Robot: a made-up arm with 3 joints. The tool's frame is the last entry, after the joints.
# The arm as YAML. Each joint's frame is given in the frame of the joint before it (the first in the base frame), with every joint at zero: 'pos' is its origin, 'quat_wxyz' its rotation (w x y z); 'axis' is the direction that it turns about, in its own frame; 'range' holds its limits. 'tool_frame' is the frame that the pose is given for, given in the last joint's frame.
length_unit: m
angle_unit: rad
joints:
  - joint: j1
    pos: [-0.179, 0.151, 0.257]
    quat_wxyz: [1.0, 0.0, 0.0, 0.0]
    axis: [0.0, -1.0, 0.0]
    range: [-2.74, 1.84]
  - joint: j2
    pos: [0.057, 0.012, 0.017]
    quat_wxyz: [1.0, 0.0, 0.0, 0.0]
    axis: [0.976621, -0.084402, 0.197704]
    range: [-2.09, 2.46]
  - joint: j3
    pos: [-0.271, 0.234, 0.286]
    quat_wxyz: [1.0, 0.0, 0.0, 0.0]
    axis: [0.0, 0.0, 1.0]
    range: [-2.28, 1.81]
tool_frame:
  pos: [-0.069, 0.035, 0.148]
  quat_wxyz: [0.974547, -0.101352, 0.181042, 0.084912]
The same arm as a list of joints. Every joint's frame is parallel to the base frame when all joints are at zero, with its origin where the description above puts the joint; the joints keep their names.
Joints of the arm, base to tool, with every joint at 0 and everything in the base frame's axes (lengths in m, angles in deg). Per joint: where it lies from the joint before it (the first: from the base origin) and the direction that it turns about. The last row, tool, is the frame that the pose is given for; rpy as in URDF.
j1: axis -y xyz -0.179 0.151 0.257
j2: axis 0.976621 -0.084402 0.197704 xyz 0.057 0.012 0.017
j3: axis +z xyz -0.271 0.234 0.286
tool: xyz -0.069 0.035 0.148 rpy -10.34 21.72 7.97
Joint limits (deg, base to tool): -156.99..105.42 -119.75..140.95 -130.63..103.71

